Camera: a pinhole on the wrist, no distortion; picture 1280 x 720 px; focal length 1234.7 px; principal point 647.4 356.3 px. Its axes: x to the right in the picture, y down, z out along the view. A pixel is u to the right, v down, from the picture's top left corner.
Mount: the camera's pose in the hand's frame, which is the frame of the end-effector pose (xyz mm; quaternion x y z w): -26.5 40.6 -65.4 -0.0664 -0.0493 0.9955 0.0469
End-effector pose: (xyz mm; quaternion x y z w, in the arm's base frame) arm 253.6 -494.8 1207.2 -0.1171 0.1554 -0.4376 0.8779
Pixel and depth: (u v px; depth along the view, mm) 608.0 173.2 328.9
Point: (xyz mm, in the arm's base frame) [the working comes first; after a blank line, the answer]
In the camera's frame: -10.5 -48.8 328.9

363.0 -396.5 1442.5
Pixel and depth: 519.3 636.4 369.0
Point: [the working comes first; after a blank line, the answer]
In the camera's frame: -38.3 83.7 369.0

279.2 -484.1 1514.9
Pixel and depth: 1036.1 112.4 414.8
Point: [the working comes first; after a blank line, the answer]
In the camera's frame: 130.6 -81.9 414.8

333.7 -249.5 1519.3
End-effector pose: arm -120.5 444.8 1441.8 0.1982 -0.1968 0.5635 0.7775
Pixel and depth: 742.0 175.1 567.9
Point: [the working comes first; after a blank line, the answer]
In the camera's frame: 43.5 -83.3 567.9

-273.7 90.8 1794.5
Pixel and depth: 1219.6 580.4 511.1
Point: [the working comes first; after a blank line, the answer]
In the camera's frame: 236.9 92.8 511.1

-179.5 -57.9 1592.9
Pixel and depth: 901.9 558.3 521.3
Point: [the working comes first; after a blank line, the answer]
In the camera's frame: 107.5 85.3 521.3

-139.1 27.1 1682.6
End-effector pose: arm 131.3 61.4 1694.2 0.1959 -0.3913 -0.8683 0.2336
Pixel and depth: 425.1 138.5 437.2
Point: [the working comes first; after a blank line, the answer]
In the camera's frame: -78.7 -77.1 437.2

-50.5 247.9 1984.6
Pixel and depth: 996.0 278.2 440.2
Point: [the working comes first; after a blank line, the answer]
In the camera's frame: 124.3 -27.8 440.2

123.8 362.8 1977.3
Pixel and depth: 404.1 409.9 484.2
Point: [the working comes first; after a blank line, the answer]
In the camera's frame: -95.4 21.0 484.2

-97.8 329.9 1928.3
